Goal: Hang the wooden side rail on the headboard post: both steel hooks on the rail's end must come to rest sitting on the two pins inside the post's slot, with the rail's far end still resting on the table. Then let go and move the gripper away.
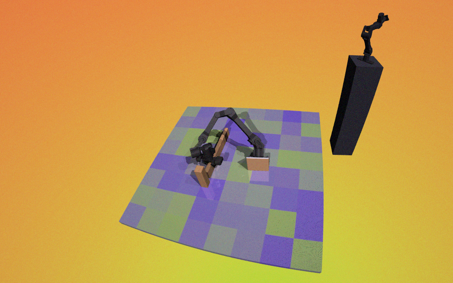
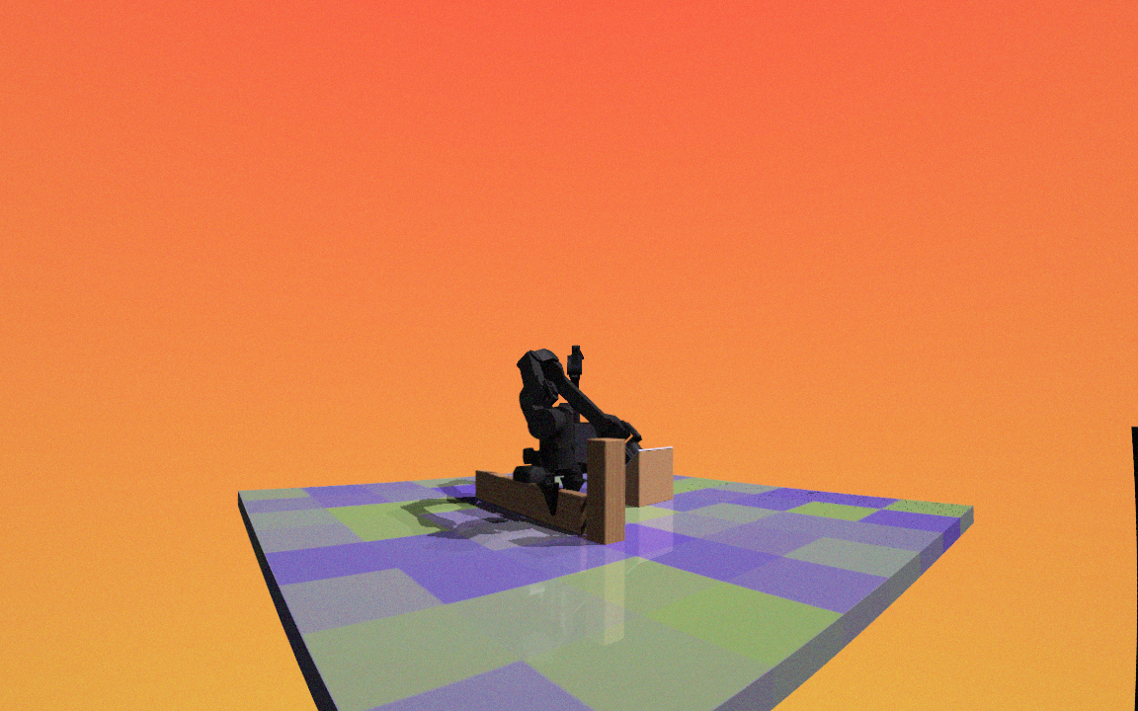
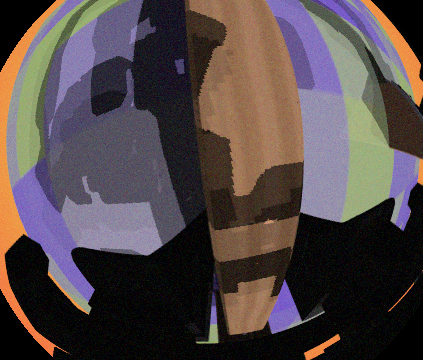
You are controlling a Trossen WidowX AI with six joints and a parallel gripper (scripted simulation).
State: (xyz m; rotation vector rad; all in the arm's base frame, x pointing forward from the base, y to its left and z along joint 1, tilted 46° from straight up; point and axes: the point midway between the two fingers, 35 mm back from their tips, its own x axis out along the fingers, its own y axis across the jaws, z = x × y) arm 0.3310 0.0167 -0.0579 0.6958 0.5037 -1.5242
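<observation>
Now: the wooden headboard post 14 cm to the left of my gripper tip, 7 cm above it and 2 cm ahead of it.
</observation>
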